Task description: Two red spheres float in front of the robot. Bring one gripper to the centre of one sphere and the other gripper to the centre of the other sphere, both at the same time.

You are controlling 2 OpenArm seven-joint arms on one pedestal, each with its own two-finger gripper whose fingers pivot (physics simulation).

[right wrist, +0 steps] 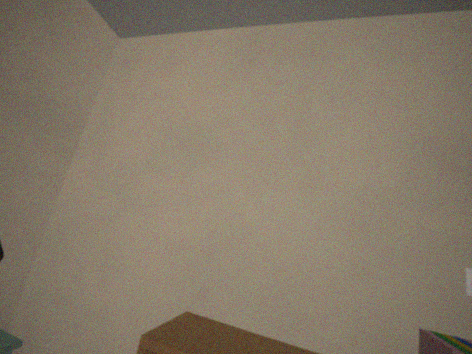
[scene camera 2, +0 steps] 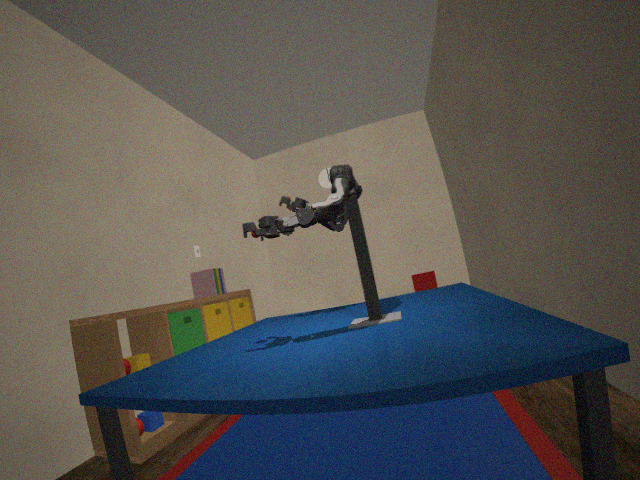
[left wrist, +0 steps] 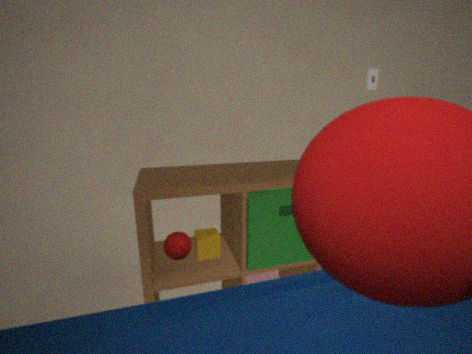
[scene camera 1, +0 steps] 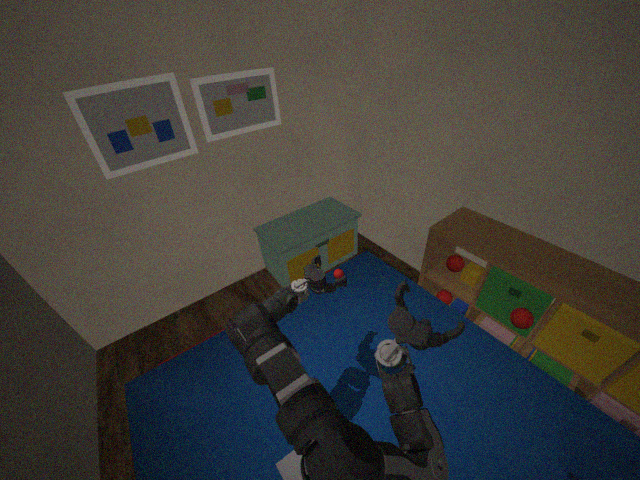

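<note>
One red sphere (scene camera 1: pixel 338 273) (scene camera 2: pixel 254 234) (left wrist: pixel 400 200) floats at my left gripper (scene camera 1: pixel 331 269) (scene camera 2: pixel 254 235), which is open; the sphere appears between its spread fingers in both scene views and is large at the right of the left wrist view. The other red sphere (scene camera 1: pixel 521 318) floats at the right in scene camera 1, to the right of my open right gripper (scene camera 1: pixel 431 306) (scene camera 2: pixel 287 207) and apart from it in the picture. In scene camera 2 a speck of red shows by the right gripper, mostly hidden. No sphere shows in the right wrist view.
A wooden shelf (scene camera 1: pixel 516 235) (left wrist: pixel 215 177) holds other red balls (scene camera 1: pixel 455 262) (scene camera 1: pixel 444 296), a green bin (scene camera 2: pixel 186 330) and yellow bins. A teal cabinet (scene camera 1: pixel 305 222) stands against the wall. Both arms are high above the blue table (scene camera 2: pixel 330 366).
</note>
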